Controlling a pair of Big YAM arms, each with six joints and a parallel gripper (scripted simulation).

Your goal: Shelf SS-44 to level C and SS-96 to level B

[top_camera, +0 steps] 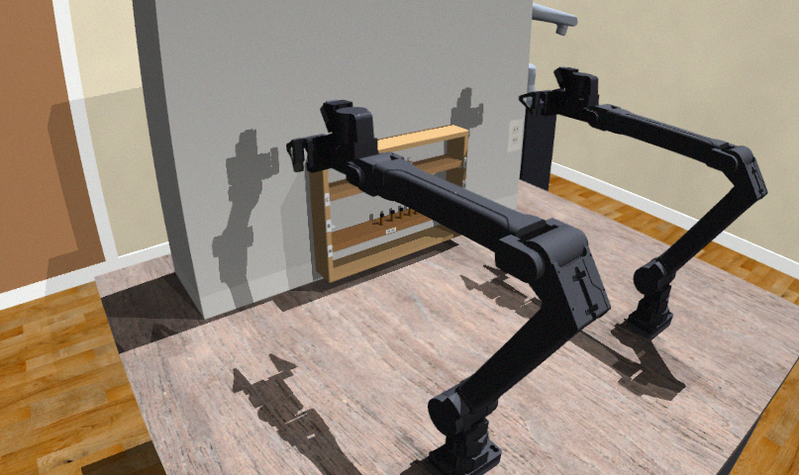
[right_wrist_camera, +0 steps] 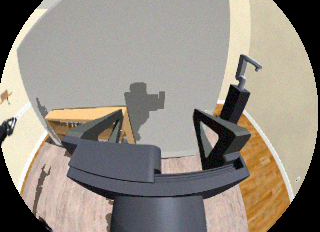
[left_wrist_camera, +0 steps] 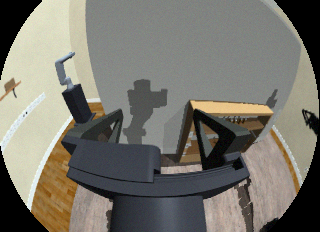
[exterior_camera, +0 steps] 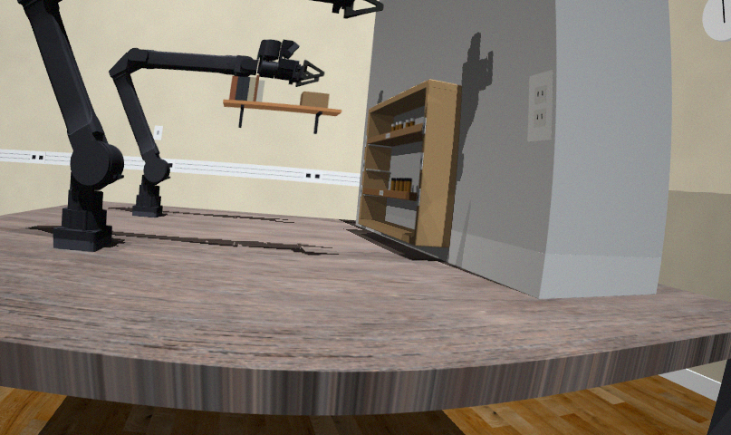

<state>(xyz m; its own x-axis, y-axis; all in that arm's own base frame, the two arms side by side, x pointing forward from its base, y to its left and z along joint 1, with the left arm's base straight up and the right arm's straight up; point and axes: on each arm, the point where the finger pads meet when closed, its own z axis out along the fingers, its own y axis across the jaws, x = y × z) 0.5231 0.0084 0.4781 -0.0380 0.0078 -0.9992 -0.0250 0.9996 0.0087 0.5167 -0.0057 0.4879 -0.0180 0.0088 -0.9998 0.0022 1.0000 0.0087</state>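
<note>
Right now my left hand is 36 cm to the left of the wooden wall rack, 29 cm above it and 18 cm short of it. The rest, counted from my left hand: grey wall block 37 cm to the right, 37 cm ahead, 4 cm below.
</note>
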